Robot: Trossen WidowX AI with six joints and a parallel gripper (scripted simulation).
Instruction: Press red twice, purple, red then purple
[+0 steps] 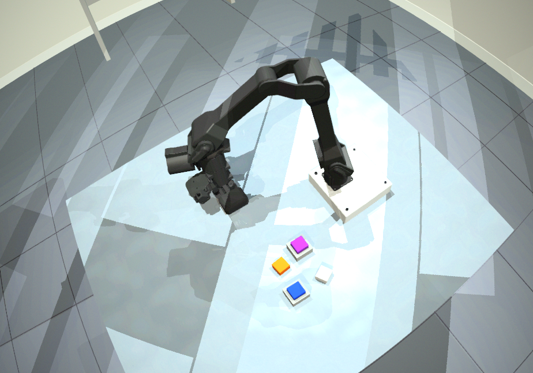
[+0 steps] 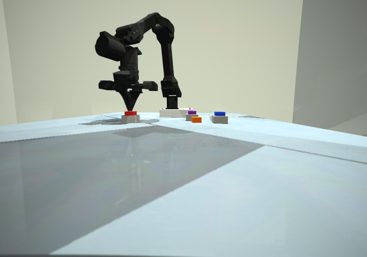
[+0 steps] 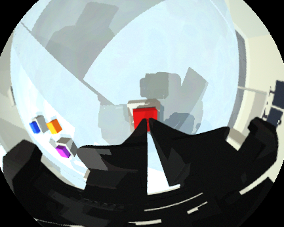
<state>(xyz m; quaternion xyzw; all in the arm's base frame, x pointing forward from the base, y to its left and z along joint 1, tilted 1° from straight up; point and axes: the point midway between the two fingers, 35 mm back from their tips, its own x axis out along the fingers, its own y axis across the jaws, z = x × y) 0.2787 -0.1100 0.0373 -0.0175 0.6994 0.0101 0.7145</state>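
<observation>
Right now the red button is 1 cm below my gripper tip. Round my gripper tip: orange block 3 cm behind, 23 cm to the left, 3 cm below; then blue button 2 cm behind, 31 cm to the left, 1 cm below; then purple button 9 cm behind, 22 cm to the left, 1 cm below.
</observation>
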